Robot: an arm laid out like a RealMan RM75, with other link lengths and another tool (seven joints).
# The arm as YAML. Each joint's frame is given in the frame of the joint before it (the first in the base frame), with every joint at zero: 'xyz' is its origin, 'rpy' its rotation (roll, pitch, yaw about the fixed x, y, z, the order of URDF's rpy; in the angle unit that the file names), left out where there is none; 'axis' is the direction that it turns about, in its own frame. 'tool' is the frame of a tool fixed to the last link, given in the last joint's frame.
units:
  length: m
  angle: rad
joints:
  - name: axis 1
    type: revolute
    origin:
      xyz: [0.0, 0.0, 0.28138]
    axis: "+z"
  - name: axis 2
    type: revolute
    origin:
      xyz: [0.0, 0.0, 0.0]
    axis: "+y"
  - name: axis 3
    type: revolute
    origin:
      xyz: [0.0, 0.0, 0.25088]
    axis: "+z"
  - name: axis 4
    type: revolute
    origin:
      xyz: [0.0, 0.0, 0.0]
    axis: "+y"
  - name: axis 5
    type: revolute
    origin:
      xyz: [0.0, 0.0, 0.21]
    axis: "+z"
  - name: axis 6
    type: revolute
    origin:
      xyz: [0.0, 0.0, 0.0]
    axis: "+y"
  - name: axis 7
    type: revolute
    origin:
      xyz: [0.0, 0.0, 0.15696]
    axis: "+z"
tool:
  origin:
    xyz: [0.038, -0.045, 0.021]
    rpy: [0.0, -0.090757, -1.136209]
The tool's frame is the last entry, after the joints.
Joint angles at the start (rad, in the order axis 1, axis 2, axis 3, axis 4, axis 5, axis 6, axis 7): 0.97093 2.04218 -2.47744 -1.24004 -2.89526 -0.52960 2.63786
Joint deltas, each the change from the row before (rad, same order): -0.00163 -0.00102 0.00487 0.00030 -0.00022 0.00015 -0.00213; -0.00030 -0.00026 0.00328 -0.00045 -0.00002 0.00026 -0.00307; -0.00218 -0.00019 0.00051 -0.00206 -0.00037 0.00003 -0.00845; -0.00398 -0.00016 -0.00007 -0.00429 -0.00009 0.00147 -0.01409; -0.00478 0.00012 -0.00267 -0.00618 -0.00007 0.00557 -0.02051; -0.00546 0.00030 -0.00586 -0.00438 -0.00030 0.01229 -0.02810; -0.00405 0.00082 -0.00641 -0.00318 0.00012 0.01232 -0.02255; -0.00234 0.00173 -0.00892 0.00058 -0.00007 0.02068 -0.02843; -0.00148 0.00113 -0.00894 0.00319 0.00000 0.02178 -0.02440; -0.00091 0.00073 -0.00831 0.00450 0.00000 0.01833 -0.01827; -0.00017 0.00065 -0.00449 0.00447 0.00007 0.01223 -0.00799; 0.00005 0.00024 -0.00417 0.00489 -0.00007 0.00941 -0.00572; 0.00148 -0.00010 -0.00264 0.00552 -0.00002 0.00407 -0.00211; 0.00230 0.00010 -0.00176 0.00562 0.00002 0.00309 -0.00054
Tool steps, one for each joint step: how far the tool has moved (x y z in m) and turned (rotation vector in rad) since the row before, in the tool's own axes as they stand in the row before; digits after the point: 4 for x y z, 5 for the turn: 0.0016 0.0008 -0.0006 -0.00057 0.00362 0.00250; 0.0010 -0.0002 -0.0004 0.00091 0.00218 -0.00061; -0.0001 -0.0004 -0.0003 0.00032 0.00001 -0.00688; -0.0006 -0.0011 -0.0004 0.00261 -0.00094 -0.01164; -0.0015 -0.0027 -0.0002 0.00727 -0.00263 -0.01985; -0.0022 -0.0036 0.0002 0.01073 -0.00360 -0.02938; -0.0023 -0.0036 0.0004 0.01114 -0.00380 -0.02470; -0.0025 -0.0050 0.0010 0.01620 -0.00365 -0.03366; -0.0021 -0.0042 0.0011 0.01502 -0.00260 -0.03001; -0.0019 -0.0028 0.0011 0.01097 -0.00237 -0.02347; -0.0009 -0.0013 0.0008 0.00672 -0.00076 -0.01076; -0.0008 -0.0004 0.0007 0.00353 -0.00095 -0.00839; -0.0003 0.0007 0.0006 -0.00154 -0.00083 -0.00458; 0.0000 0.0007 0.0006 -0.00189 -0.00037 -0.00301
